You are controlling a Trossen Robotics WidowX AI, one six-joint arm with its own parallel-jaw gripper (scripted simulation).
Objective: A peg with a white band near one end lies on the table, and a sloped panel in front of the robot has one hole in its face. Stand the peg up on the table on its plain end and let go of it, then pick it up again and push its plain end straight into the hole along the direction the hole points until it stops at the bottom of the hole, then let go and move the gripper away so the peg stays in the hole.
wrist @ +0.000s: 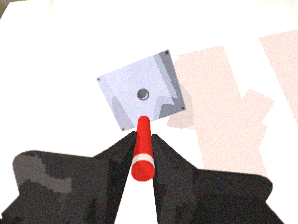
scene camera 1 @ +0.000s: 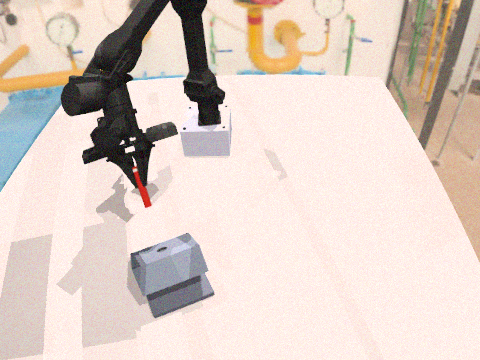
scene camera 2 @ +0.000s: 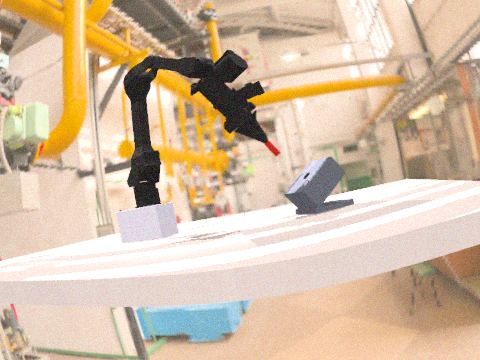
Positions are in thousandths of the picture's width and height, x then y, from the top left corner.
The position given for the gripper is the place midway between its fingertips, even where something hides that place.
The gripper (scene camera 1: 295,521) carries a red peg (wrist: 478,757). Further things: a grey sloped panel (scene camera 1: 380,724).
The gripper shows as well in the wrist view (wrist: 482,614) and in scene camera 2 (scene camera 2: 555,393). The grey sloped panel also shows in the wrist view (wrist: 525,328).
